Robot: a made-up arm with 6 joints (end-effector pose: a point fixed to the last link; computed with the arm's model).
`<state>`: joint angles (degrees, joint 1 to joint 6).
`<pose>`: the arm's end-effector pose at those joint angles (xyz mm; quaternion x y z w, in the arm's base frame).
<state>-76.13 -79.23 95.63 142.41 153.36 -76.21</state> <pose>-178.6 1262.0 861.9 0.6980 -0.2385 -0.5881 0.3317</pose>
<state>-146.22 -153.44 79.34 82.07 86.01 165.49</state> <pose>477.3 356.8 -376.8 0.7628 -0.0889 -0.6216 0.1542</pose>
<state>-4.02 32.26 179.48 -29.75 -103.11 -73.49</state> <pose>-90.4 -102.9 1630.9 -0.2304 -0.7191 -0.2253 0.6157</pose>
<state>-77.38 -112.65 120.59 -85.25 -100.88 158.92</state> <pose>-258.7 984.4 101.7 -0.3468 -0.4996 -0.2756 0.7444</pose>
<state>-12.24 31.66 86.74 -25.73 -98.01 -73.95</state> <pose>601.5 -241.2 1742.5 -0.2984 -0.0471 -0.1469 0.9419</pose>
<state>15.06 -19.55 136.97 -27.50 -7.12 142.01</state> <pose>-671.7 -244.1 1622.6 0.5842 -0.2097 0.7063 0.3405</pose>
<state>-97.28 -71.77 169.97 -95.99 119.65 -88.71</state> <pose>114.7 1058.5 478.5 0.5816 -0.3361 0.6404 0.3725</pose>
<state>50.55 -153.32 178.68 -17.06 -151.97 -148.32</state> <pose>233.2 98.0 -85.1 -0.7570 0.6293 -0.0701 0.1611</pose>
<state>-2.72 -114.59 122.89 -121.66 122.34 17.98</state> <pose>-980.3 108.0 33.4 0.9036 -0.3770 0.0073 0.2033</pose>
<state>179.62 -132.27 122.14 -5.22 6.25 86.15</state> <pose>644.7 123.4 -239.3 -0.3637 0.3553 -0.2323 0.8292</pose>
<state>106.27 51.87 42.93 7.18 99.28 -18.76</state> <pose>-159.7 1080.4 1122.0 0.4080 -0.7489 -0.2694 0.4473</pose>
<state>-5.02 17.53 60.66 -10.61 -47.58 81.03</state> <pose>554.2 -127.0 1765.2 0.8471 0.4554 -0.2660 0.0649</pose>
